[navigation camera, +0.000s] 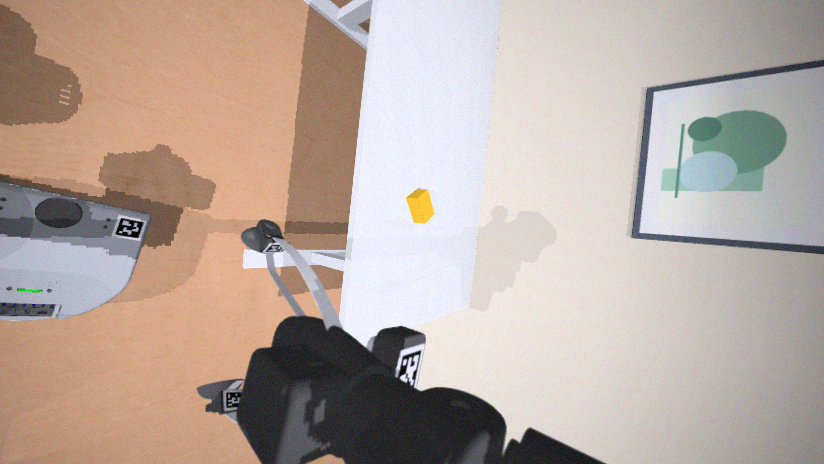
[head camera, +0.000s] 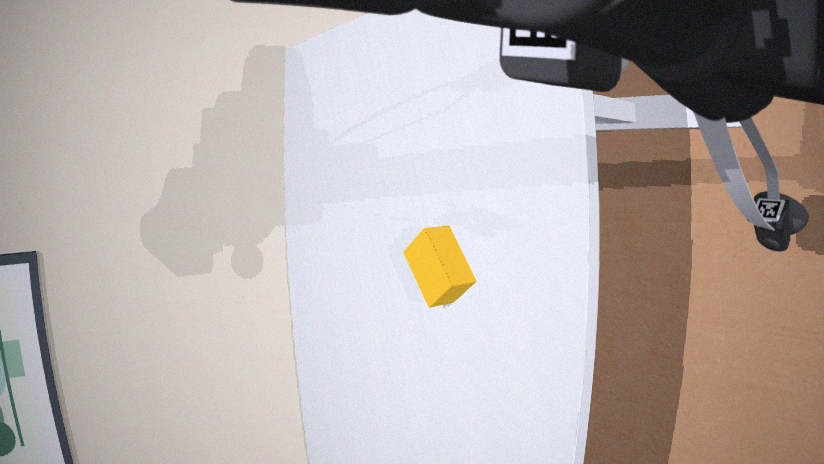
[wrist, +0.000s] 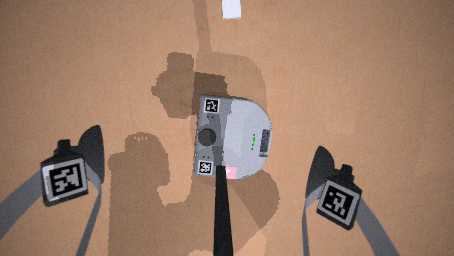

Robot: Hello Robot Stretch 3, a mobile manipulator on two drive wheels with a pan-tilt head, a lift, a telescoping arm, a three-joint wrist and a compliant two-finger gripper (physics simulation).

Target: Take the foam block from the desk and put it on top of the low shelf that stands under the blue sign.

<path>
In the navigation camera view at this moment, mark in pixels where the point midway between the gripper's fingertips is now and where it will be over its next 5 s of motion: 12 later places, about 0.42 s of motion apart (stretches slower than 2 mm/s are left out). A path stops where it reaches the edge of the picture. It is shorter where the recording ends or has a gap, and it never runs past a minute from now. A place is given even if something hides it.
My gripper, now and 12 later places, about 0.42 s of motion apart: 236,306; 241,294; 247,270; 250,262; 267,258; 301,253; 338,246; 367,241; 391,237; 410,233; 427,230; 441,227; 449,226
</path>
